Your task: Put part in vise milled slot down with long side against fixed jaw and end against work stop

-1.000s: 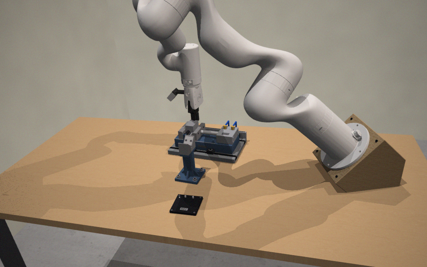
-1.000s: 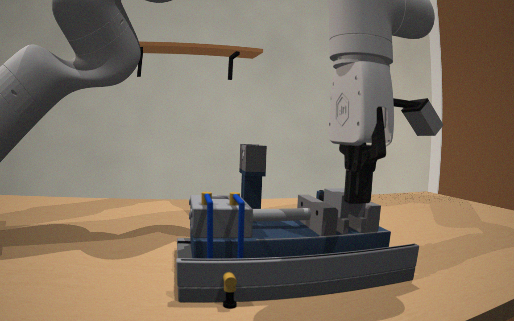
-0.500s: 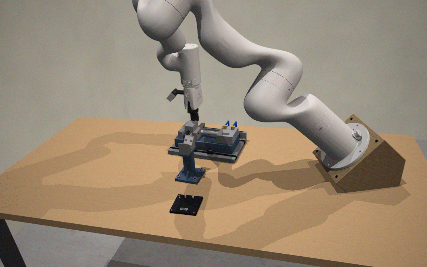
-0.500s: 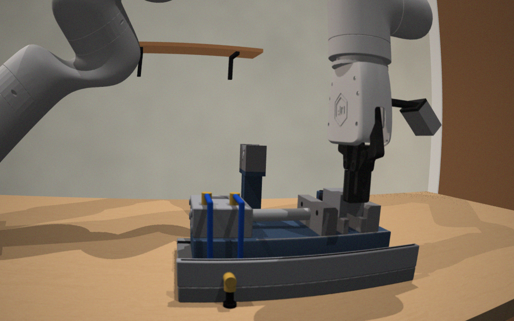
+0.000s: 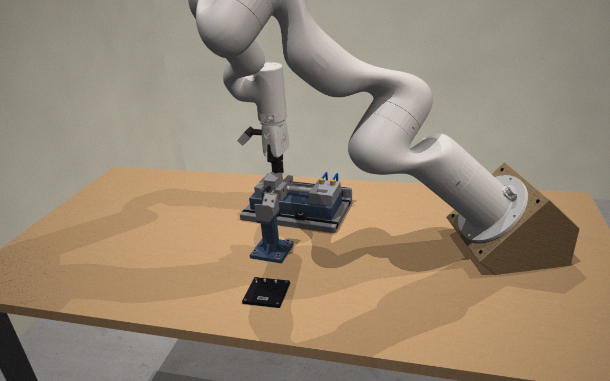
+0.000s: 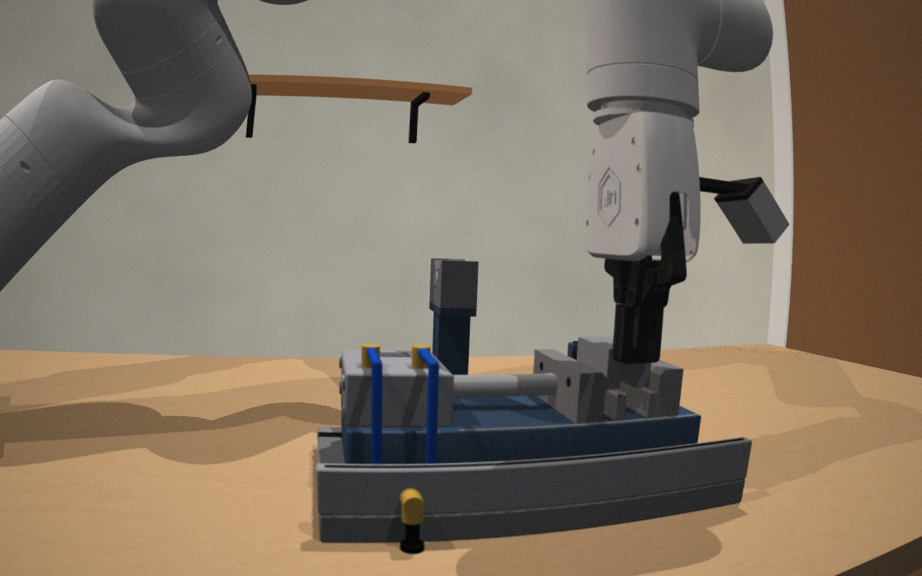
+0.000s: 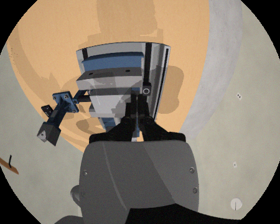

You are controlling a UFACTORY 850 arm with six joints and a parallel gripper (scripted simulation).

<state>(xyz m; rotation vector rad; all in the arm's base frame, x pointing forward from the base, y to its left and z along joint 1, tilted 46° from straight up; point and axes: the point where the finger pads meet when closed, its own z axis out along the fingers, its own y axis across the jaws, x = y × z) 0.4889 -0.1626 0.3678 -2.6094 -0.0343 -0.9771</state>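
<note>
My hand is 1 cm past the part, 4 cm to the right of it and 3 cm above it. Round my hand: moving jaw: 4 cm behind, 4 cm to the left, 4 cm below; then work stop: 2 cm behind, 9 cm to the left, 3 cm below; then fixed jaw: 2 cm ahead, 5 cm to the left, 4 cm below.
</note>
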